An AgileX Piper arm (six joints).
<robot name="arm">
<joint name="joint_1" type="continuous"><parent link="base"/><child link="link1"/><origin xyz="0 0 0.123"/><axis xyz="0 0 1"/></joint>
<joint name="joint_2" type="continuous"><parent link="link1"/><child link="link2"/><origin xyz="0 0 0"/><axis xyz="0 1 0"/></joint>
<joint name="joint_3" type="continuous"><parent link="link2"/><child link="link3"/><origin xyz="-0.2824 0 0.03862"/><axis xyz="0 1 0"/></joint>
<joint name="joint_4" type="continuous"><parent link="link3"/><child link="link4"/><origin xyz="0.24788 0 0.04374"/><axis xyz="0.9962 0 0.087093"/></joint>
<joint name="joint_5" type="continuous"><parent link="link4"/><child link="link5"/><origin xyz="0 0 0"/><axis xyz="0 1 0"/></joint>
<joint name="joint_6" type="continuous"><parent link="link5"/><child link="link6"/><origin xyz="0.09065 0 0.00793"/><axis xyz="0.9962 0 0.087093"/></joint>
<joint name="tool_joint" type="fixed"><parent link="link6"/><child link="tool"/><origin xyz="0 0 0" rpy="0 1.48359 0"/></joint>
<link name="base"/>
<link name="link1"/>
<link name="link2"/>
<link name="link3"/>
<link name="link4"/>
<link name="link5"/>
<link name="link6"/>
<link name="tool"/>
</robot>
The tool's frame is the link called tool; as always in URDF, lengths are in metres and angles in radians. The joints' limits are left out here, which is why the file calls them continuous.
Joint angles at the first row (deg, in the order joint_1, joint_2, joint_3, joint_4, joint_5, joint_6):
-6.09 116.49 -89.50 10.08 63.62 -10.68
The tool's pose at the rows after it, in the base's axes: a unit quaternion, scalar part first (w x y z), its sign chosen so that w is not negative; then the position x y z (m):
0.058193 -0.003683 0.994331 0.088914 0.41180 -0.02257 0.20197
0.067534 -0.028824 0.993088 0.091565 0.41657 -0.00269 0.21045
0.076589 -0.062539 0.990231 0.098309 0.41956 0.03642 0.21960
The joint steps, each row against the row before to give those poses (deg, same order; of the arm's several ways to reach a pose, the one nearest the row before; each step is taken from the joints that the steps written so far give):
0.58 0.04 -1.47 1.93 0.62 0.00
2.74 0.00 -1.92 0.22 0.62 0.00
5.28 0.00 -2.03 0.36 0.36 1.48

